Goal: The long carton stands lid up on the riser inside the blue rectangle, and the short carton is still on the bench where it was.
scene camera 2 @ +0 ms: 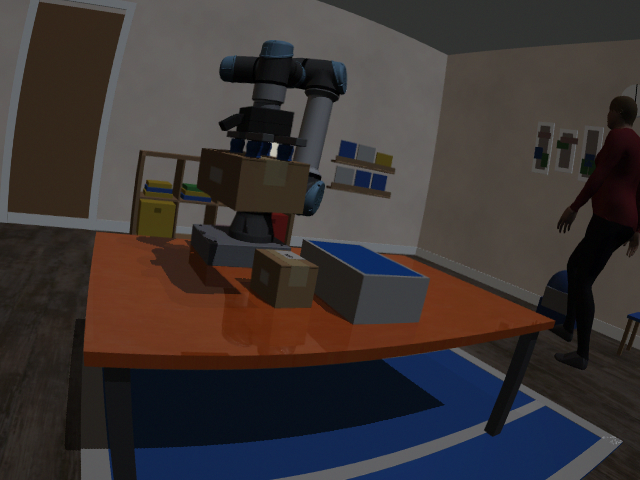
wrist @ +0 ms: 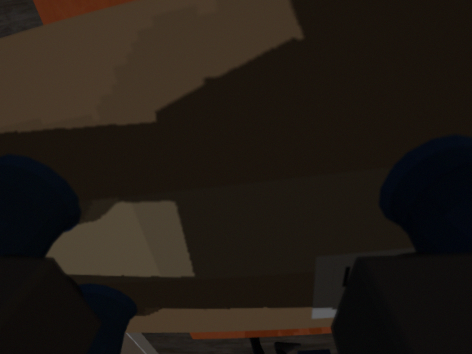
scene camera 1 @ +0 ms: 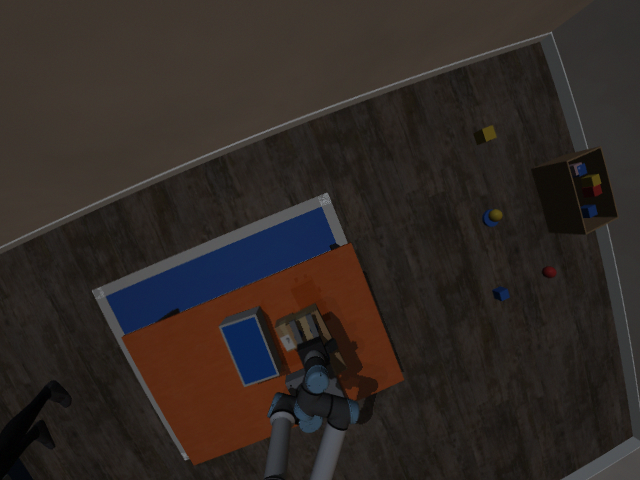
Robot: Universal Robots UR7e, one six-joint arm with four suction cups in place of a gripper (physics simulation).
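Seen in the pictures: end effector, tool point: point(wrist: 231, 239); arm's base, origin of the base link: point(scene camera 2: 250, 237).
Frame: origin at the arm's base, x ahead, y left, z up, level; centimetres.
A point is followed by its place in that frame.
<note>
My suction gripper point(scene camera 1: 303, 328) point(scene camera 2: 262, 149) point(wrist: 230, 200) @[x 39.7, y -15.1, z 25.5 cm] is shut on the lid of the long carton point(scene camera 1: 308, 310) @[x 52.9, y -18.8, z 21.4 cm] point(scene camera 2: 273, 192) @[x 52.5, y -14.9, z 19.9 cm] point(wrist: 225, 150) @[x 39.5, y -20.2, z 26.5 cm], which hangs roughly level, lid up, well above the bench point(scene camera 1: 170, 372) @[x 36.5, y 70.9, z -7.3 cm] point(scene camera 2: 155, 320) @[x 55.0, y -37.0, z -7.3 cm]. The cups press on its top face; a pale label and tape show there in the wrist view. The short carton point(scene camera 1: 283, 326) @[x 43.1, y -1.8, z 3.2 cm] point(scene camera 2: 284, 281) @[x 44.7, y -5.8, z -0.6 cm] stands on the bench, between the riser and the space below the long carton. The riser point(scene camera 1: 268, 338) @[x 38.2, y 9.0, z -0.8 cm] point(scene camera 2: 392, 297) @[x 55.4, y 17.8, z -0.5 cm] is a grey box with a blue rectangle point(scene camera 1: 249, 351) @[x 37.5, y 19.0, z 4.7 cm] point(scene camera 2: 369, 257) @[x 36.9, y 21.7, z 4.7 cm] on top.
The arm's grey base point(scene camera 2: 227, 245) @[x 11.3, y -10.9, z -0.8 cm] stands behind the short carton. A person point(scene camera 2: 610, 170) stands beyond the bench on the right in scene camera 2. An open toy box point(scene camera 1: 558, 193) and loose toys, such as a blue block point(scene camera 1: 500, 293), lie on the floor.
</note>
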